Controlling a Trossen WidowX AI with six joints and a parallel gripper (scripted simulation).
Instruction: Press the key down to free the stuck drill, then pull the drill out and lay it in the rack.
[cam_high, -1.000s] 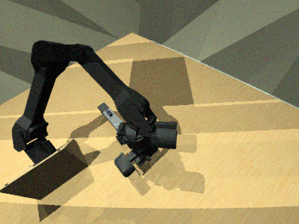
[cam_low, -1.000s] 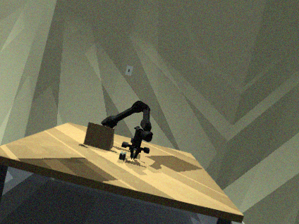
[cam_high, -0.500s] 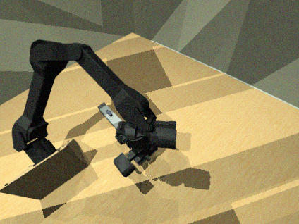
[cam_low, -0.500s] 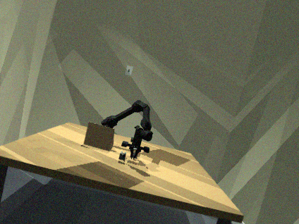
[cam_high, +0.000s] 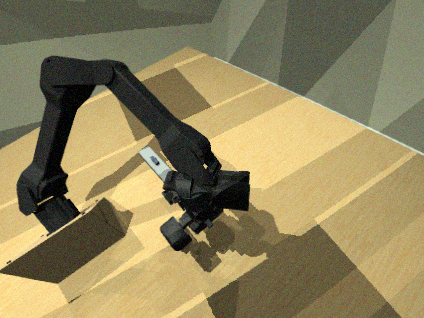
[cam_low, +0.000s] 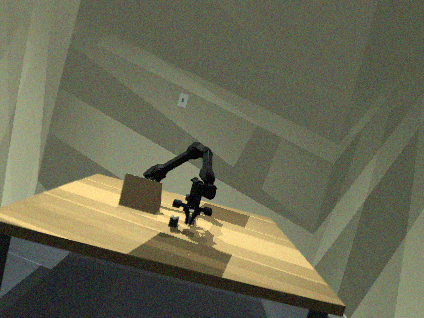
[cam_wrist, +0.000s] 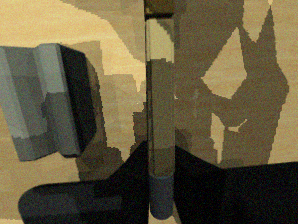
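Now: the drill 40 mm to the left of my gripper tip and 40 mm above it. From my gripper tip the other things lie so: grey holder block 200 mm to the left, 20 mm above, 10 mm behind; key 230 mm to the left, 20 mm above, 10 mm behind; rack 70 mm behind, 30 mm to the left, 10 mm below.
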